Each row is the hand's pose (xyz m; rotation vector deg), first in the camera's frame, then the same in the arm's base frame.
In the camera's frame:
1: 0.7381 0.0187 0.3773 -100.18 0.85 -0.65
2: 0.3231 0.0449 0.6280 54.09 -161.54 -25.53
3: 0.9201 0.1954 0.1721 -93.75 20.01 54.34
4: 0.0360 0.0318 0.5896 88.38 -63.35 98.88
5: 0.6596 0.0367 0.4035 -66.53 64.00 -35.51
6: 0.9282 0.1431 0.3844 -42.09 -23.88 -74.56
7: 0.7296 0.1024 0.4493 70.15 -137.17 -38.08
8: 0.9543 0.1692 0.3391 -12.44 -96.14 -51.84
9: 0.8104 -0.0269 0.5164 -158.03 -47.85 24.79
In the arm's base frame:
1: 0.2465 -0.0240 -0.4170 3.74 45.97 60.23
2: 0.3154 -0.4917 -0.3060 19.19 -44.43 -122.52
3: 0.2951 0.2740 -0.2934 34.97 18.97 96.61
4: 0.2075 -0.7009 -0.1367 154.67 -74.41 -52.10
5: 0.2559 -0.0977 -0.3763 -2.78 117.29 75.69
6: 0.3917 0.1487 -0.4446 -7.94 90.18 -22.86
7: 0.3510 -0.0546 -0.3966 31.18 -20.25 -135.28
8: 0.3892 0.2007 -0.4179 12.88 30.12 -69.63
9: 0.3188 -0.0552 -0.5600 -34.70 -23.29 57.11

